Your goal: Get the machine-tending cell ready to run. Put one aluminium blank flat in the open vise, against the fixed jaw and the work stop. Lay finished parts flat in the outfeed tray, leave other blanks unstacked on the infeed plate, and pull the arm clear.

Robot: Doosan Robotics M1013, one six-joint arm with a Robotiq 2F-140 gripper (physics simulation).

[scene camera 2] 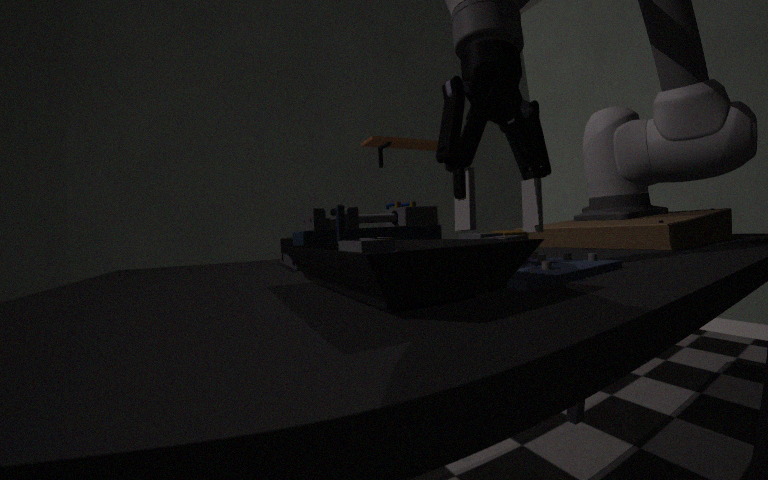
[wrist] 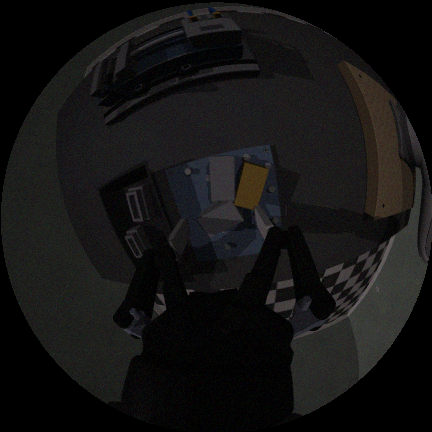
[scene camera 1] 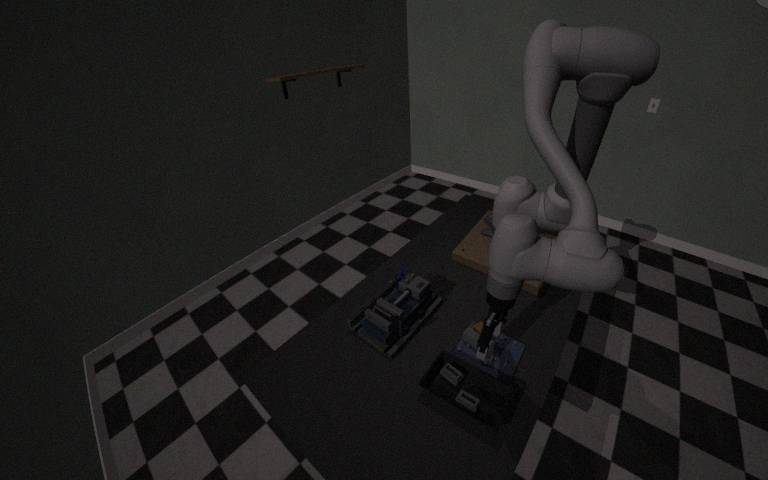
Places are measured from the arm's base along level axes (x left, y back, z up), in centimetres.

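Pixels of known places: gripper, fingertip midpoint: (scene camera 2: pixel 501 231) (wrist: pixel 220 220) (scene camera 1: pixel 488 346); arm's base at its link origin: (scene camera 2: pixel 620 217).
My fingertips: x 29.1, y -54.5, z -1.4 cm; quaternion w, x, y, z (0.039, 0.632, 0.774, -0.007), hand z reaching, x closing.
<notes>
For each thing: its top centre in the pictures, then the offset to it from my fingertips.
- blue infeed plate at its top centre: (scene camera 2: pixel 512 264) (wrist: pixel 228 211) (scene camera 1: pixel 488 351) dx +0.2, dy +1.1, dz -3.8 cm
- yellow block at its top centre: (wrist: pixel 251 186) (scene camera 2: pixel 508 230) (scene camera 1: pixel 483 329) dx -4.9, dy +4.0, dz +0.0 cm
- second grey blank at its top centre: (scene camera 2: pixel 502 236) (wrist: pixel 219 219) (scene camera 1: pixel 488 347) dx +0.2, dy -0.1, dz -0.6 cm
- vise at its top centre: (scene camera 2: pixel 364 207) (scene camera 1: pixel 396 296) dx -30.9, dy -10.5, dz +5.3 cm
My gripper (scene camera 1: pixel 484 352) (scene camera 2: pixel 498 212) (wrist: pixel 220 220) is open and empty, its fingertips above the blue infeed plate (scene camera 1: pixel 513 349) (scene camera 2: pixel 572 270) (wrist: pixel 197 195). On the plate in the wrist view, a grey blank (wrist: pixel 221 177) lies beside a yellow block (wrist: pixel 251 185). A second grey blank (wrist: pixel 220 218) sits nearer the fingers and looks tilted, between the fingertips in that view but below them. The vise (scene camera 1: pixel 417 286) (scene camera 2: pixel 419 216) (wrist: pixel 212 31) stands apart; I see no blank in its jaws. Two pocketed finished parts (scene camera 1: pixel 451 373) (scene camera 1: pixel 467 400) (wrist: pixel 137 205) (wrist: pixel 134 243) lie in the black outfeed tray (scene camera 2: pixel 453 271).
Several small round pegs stand on the infeed plate. The outfeed tray adjoins it. The arm's wooden base board (scene camera 1: pixel 471 251) (scene camera 2: pixel 617 234) (wrist: pixel 377 150) lies beyond the plate. An orange shelf (scene camera 1: pixel 314 73) (scene camera 2: pixel 402 142) hangs on the wall. The lighting is dim.
</notes>
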